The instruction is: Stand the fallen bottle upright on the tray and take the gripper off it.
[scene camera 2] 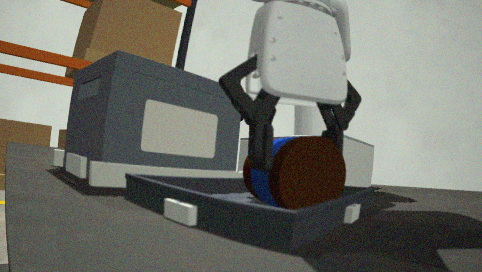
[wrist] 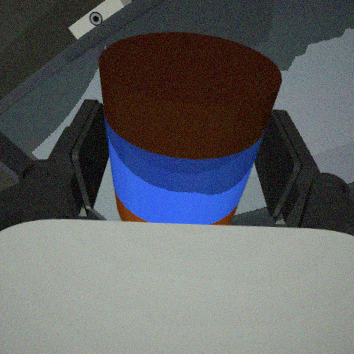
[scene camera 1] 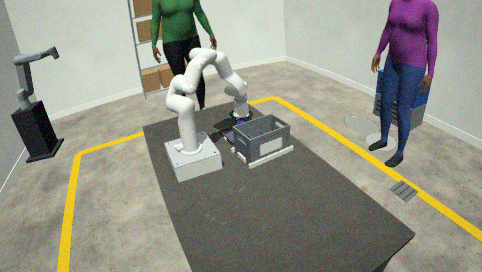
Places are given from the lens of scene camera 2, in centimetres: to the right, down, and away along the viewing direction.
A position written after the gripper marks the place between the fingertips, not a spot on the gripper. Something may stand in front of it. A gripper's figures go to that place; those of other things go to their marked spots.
gripper [scene camera 2: 299,169]: 6, 3, 28
brown bottle [scene camera 2: 309,170]: 6, 3, 25
